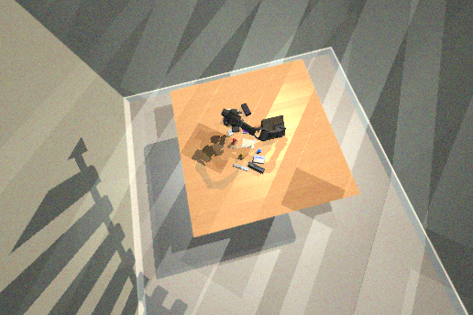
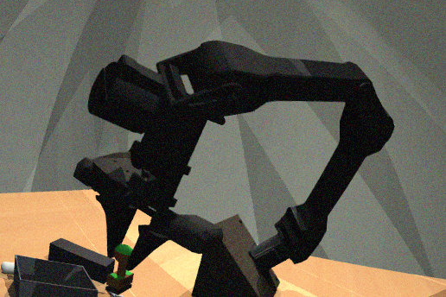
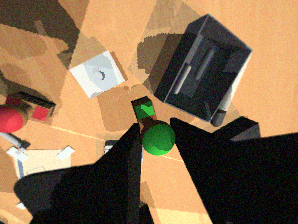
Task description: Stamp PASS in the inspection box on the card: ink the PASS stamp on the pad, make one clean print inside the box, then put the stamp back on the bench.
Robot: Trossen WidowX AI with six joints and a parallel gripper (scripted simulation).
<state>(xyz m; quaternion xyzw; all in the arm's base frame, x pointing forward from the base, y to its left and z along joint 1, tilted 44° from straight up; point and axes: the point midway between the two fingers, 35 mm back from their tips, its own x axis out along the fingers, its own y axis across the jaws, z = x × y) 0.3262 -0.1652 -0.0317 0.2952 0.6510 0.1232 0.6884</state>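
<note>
My gripper tip is now 9 cm to the left of the dark tray and 9 cm above it. From my gripper tip the other things lie so: red stamp 4 cm ahead, 12 cm to the left, 8 cm below; purple ink pad 10 cm behind, 6 cm to the left, 10 cm below; green stamp 2 cm below.
</note>
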